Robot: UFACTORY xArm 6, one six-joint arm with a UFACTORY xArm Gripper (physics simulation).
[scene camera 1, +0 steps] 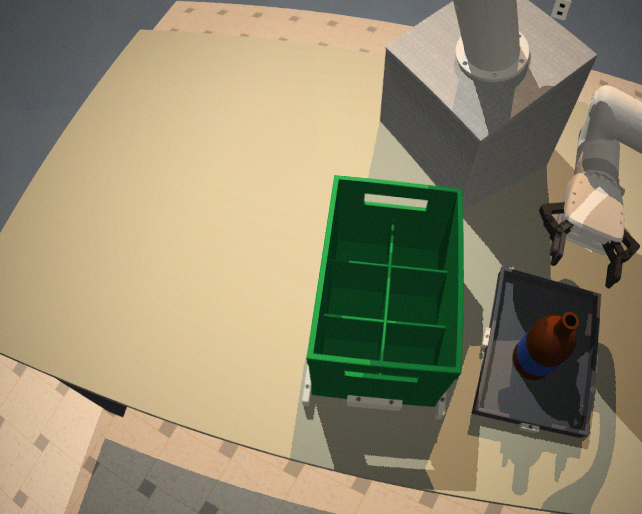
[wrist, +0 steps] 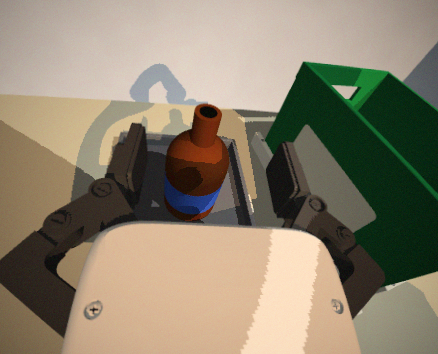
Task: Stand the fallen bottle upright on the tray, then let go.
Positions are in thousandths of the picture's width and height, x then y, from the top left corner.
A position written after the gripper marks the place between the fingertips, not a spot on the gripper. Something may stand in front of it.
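Gripper (wrist: 485,419). Brown bottle (scene camera 1: 859,662), (wrist: 451,453).
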